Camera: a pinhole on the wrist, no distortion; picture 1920 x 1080 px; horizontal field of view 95.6 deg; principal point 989.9 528.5 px. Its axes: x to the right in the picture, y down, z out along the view. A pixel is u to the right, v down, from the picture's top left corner.
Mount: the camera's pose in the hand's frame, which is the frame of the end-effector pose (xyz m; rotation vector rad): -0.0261 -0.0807 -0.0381 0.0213 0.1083 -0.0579
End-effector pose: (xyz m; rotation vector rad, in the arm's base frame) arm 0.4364 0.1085 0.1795 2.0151 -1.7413 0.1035
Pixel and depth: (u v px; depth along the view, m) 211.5 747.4 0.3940
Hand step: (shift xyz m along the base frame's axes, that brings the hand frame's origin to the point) -0.1858 0.1422 -0.4564
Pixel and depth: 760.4 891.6 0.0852
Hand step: 0.0245 0.0182 -0.0709
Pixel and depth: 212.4 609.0 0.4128
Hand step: -0.1366 0.1558 -0.4979
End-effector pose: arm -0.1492 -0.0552 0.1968 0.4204 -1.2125 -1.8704
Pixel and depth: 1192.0 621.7 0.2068
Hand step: -0.1650 0.0703 0.0268
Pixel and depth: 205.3 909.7 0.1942
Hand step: -0.0096 0.2387 0.0637
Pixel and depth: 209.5 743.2 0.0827
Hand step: -0.0095 0.1118 -0.0397
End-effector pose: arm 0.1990 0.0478 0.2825 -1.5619 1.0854 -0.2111
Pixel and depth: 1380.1 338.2 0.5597
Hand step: 0.5913 0.1139 -0.0739
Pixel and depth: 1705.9 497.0 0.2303
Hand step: 0.2686 -0.0278 -0.0417
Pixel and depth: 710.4 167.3 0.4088
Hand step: 0.3104 0.3247 0.1445
